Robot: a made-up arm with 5 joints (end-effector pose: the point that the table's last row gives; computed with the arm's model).
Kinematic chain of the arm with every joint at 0, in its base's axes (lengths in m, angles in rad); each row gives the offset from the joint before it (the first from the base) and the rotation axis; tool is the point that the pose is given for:
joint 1: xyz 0 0 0.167 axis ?
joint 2: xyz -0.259 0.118 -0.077 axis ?
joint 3: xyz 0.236 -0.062 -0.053 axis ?
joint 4: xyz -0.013 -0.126 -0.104 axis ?
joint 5: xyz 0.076 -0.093 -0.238 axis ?
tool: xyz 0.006 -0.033 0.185
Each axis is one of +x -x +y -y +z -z.
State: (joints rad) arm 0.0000 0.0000 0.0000 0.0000 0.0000
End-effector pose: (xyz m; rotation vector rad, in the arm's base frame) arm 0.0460 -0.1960 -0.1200 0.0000 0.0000 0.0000
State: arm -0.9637 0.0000 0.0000 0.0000 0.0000
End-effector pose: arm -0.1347 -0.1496 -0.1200 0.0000 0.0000 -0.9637
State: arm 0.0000 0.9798 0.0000 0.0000 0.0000
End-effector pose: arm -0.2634 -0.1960 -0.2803 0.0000 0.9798 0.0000
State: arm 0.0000 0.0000 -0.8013 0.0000 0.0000
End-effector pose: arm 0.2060 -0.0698 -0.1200 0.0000 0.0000 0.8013
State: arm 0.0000 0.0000 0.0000 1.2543 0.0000
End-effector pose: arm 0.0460 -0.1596 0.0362 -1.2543 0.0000 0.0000
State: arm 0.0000 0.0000 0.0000 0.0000 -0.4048
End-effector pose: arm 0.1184 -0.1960 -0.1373 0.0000 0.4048 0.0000
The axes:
joint 1: +z
joint 2: +y
joint 3: -z
joint 4: -x
joint 5: -y

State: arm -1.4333 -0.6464 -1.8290 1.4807 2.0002
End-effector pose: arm 0.1104 -0.3189 0.4608 -0.9665 -1.3073 2.3011
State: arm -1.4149 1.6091 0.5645 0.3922 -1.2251
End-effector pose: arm -0.4158 0.4866 -0.1705 -1.2879 -2.5901 0.7036
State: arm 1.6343 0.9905 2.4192 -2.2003 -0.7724
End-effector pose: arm 0.1241 -0.3523 -0.1110 1.0121 -0.1766 0.4889
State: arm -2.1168 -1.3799 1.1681 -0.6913 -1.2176
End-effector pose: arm -0.2558 -0.0241 0.2442 0.1565 -1.5150 -1.4647
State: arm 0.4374 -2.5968 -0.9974 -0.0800 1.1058
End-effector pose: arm -0.3162 -0.3220 0.5591 0.2844 2.3699 -0.8421
